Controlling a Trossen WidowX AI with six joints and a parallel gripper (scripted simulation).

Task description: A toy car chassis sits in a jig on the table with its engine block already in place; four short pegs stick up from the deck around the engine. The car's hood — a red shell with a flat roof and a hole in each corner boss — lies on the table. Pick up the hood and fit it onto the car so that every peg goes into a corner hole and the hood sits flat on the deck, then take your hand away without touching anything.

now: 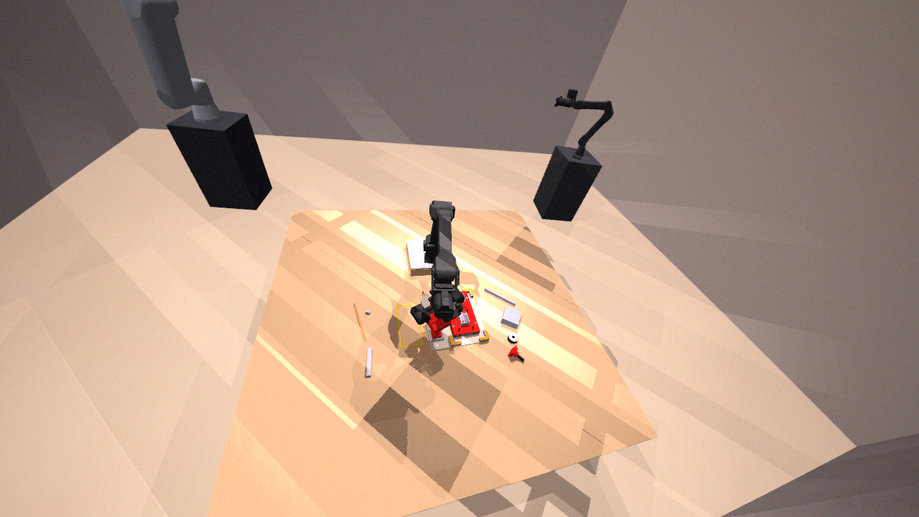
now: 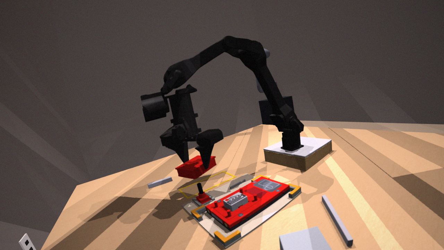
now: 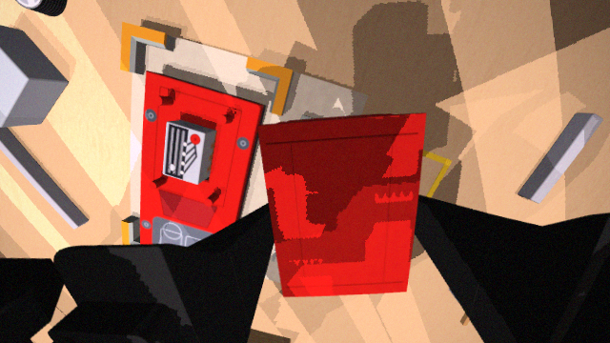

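Right now my gripper tip is 5 cm past the grey engine block, 13 cm to the right of it and 8 cm above it. Also, from my gripper tip: thin wooden stick (5 cm behind, 28 cm to the right, 10 cm below); then red hood (1 cm above).
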